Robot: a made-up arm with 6 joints.
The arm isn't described. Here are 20 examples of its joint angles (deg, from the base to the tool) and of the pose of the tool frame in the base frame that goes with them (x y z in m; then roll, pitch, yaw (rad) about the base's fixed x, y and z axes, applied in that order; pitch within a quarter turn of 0, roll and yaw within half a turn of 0).
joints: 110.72 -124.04 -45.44 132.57 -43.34 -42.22
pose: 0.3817 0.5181 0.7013 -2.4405 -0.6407 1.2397
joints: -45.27 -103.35 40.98 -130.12 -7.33 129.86
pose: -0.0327 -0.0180 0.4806 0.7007 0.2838 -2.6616
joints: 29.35 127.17 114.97 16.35 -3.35 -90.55
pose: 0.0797 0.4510 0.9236 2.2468 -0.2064 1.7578
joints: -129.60 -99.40 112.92 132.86 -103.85 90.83
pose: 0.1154 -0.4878 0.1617 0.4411 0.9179 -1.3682
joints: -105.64 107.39 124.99 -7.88 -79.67 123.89
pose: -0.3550 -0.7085 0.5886 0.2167 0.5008 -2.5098
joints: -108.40 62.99 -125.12 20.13 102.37 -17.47
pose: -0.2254 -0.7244 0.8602 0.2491 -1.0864 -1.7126
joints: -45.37 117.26 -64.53 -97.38 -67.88 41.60
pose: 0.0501 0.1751 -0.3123 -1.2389 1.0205 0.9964
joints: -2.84 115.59 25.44 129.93 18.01 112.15
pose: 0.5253 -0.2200 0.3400 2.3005 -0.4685 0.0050
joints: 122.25 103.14 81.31 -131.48 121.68 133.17
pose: -0.4829 0.4682 0.5062 1.2713 -1.0317 -1.7941
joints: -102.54 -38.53 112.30 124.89 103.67 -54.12
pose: 0.0307 -0.4221 0.6256 2.7635 -0.5672 -1.5793
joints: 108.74 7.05 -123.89 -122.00 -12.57 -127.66
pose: 0.4732 0.3055 0.0635 -1.9302 0.8061 1.2759
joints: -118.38 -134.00 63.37 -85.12 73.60 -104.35
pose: 0.2122 -0.2047 0.8594 2.5073 -0.5142 -1.8705
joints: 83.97 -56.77 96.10 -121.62 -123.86 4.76
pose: -0.2140 -0.6987 0.0664 -2.4920 -0.0407 -1.6356
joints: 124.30 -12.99 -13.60 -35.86 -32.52 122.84
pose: -0.4620 -0.0382 0.1621 2.0266 0.5255 -1.2217
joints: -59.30 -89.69 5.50 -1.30 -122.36 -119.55
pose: -0.1116 -0.2423 -0.0546 -0.0083 -0.4941 -3.0705
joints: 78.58 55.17 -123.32 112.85 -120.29 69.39
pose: 0.3040 0.8468 -0.0499 -2.5477 -0.0465 1.3275
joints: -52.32 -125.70 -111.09 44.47 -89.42 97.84
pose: -0.3182 -0.1032 -0.1516 2.5922 1.1771 -1.7292
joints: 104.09 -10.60 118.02 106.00 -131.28 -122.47
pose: 0.0517 -0.0623 0.2002 -2.7282 0.2605 -0.3195
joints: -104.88 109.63 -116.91 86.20 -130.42 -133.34
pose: -0.1430 -0.4786 0.1333 -1.0348 0.9774 1.0816
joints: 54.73 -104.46 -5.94 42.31 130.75 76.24
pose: 0.5425 -0.0429 0.0815 2.4531 -0.1709 0.0647
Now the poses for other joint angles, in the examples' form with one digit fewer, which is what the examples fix.
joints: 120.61 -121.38 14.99 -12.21 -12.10 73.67
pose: -0.084 -0.494 0.111 2.930 -0.313 -1.041
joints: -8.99 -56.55 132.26 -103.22 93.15 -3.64
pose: -0.564 -0.524 -0.068 0.330 0.148 -2.587
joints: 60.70 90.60 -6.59 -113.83 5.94 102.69
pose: 0.011 0.651 0.101 -1.960 -0.193 1.011
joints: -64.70 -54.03 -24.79 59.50 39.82 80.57
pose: -0.201 -0.034 -0.152 -2.232 0.145 2.115
